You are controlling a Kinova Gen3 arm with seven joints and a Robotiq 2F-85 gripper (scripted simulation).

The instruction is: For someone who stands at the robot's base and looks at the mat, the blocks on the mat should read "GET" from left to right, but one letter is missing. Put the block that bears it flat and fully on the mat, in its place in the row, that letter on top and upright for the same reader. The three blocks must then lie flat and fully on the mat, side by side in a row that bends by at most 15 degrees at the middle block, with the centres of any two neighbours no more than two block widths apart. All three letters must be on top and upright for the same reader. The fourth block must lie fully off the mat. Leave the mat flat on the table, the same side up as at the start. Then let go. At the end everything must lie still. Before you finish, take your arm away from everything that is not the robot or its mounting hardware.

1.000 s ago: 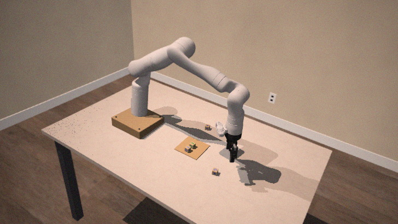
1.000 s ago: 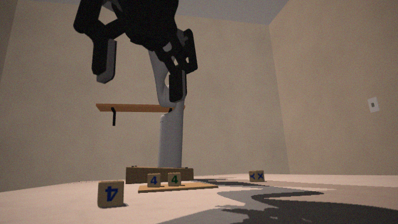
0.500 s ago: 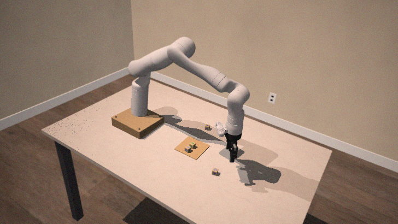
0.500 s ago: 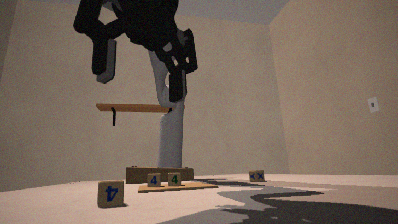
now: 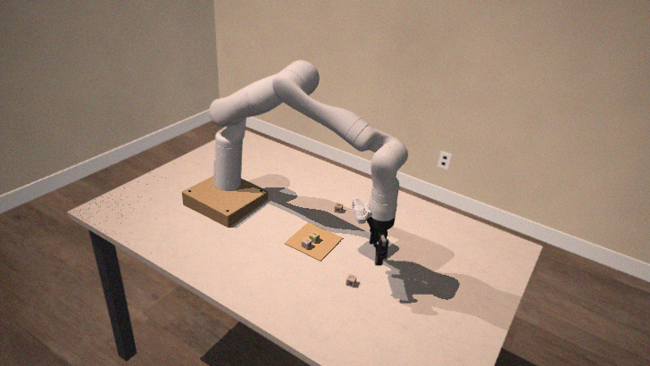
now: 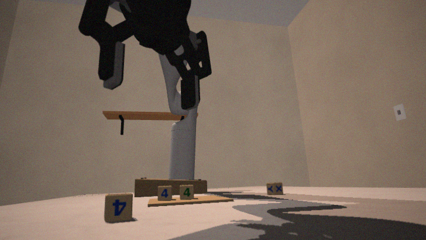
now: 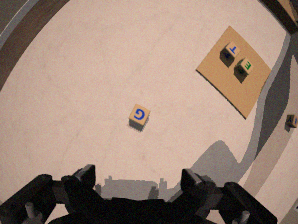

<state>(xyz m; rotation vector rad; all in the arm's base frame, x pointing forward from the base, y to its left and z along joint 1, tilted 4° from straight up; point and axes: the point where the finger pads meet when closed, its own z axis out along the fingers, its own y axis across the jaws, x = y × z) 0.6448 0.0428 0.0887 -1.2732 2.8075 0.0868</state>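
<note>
The letter block is 40 mm behind my hand, 50 mm to the right of it and 110 mm below it. The rest, counted from my hand: mat (250 mm behind, 10 mm to the left, 120 mm below).
</note>
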